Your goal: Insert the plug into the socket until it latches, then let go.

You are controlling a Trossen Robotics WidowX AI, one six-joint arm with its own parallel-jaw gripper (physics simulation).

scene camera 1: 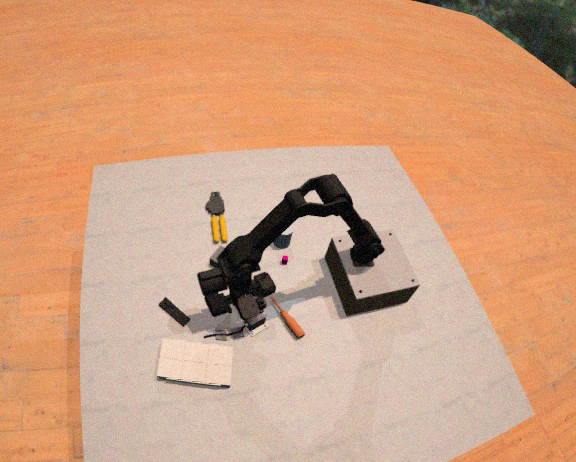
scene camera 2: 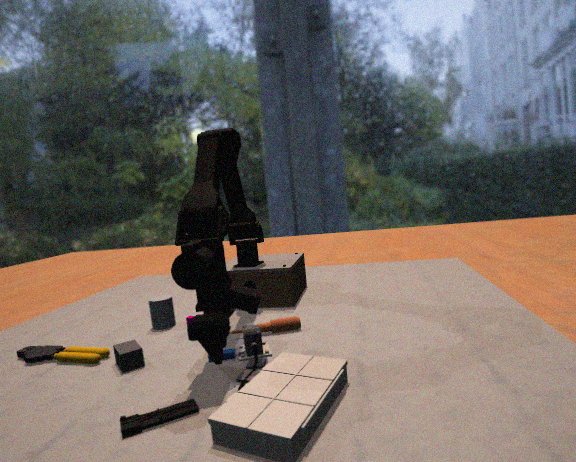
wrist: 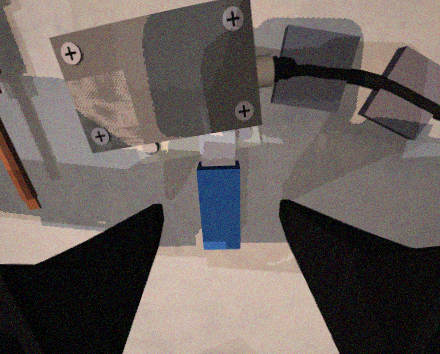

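Seen in the pictures: gripper, between the fingertips: (scene camera 2: 221, 355) (wrist: 221, 209); arm's base, origin of its link: (scene camera 1: 361, 257) (scene camera 2: 248, 264).
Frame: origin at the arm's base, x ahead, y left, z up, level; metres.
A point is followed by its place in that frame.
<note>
The socket (scene camera 1: 258, 329) @(x 0.304, y 0.179, z -0.101 m) (scene camera 2: 252, 341) @(x 0.337, y 0.172, z -0.073 m) (wrist: 175, 75) @(x 0.318, y 0.164, z -0.060 m) is a grey metal box with corner screws and a black cable at its side. The blue plug (scene camera 2: 228, 354) @(x 0.355, y 0.130, z -0.093 m) (wrist: 220, 210) @(x 0.351, y 0.115, z -0.091 m) lies in front of it. In the wrist view its pale metal front runs up to and under the box's edge; how deep it sits and whether it is latched cannot be told. My gripper (scene camera 2: 218, 359) @(x 0.352, y 0.113, z -0.097 m) (wrist: 221, 209) @(x 0.352, y 0.113, z -0.097 m) is open, with a black finger on each side of the plug and a gap between each finger and the plug. In scene camera 1 the arm hides the plug.
An orange screwdriver (scene camera 1: 292, 324) @(x 0.212, y 0.175, z -0.078 m) (scene camera 2: 285, 324) @(x 0.215, y 0.186, z -0.086 m) (wrist: 17, 170) @(x 0.255, y 0.098, z -0.089 m) lies beside the socket. A white tiled block (scene camera 1: 195, 362) @(x 0.476, y 0.294, z -0.070 m) (scene camera 2: 280, 395) @(x 0.500, y 0.294, z -0.070 m) and a black bar (scene camera 1: 174, 311) @(x 0.541, y 0.133, z -0.095 m) (scene camera 2: 160, 417) @(x 0.552, y 0.143, z -0.092 m) lie nearby. Yellow-handled pliers (scene camera 1: 216, 217) @(x 0.431, y -0.213, z -0.085 m), a grey cube (scene camera 2: 129, 356) @(x 0.430, y -0.029, z -0.078 m), a cylinder (scene camera 2: 162, 313) @(x 0.236, y -0.115, z -0.065 m) and a magenta cube (scene camera 1: 284, 260) @(x 0.216, y -0.046, z -0.083 m) are farther off.
</note>
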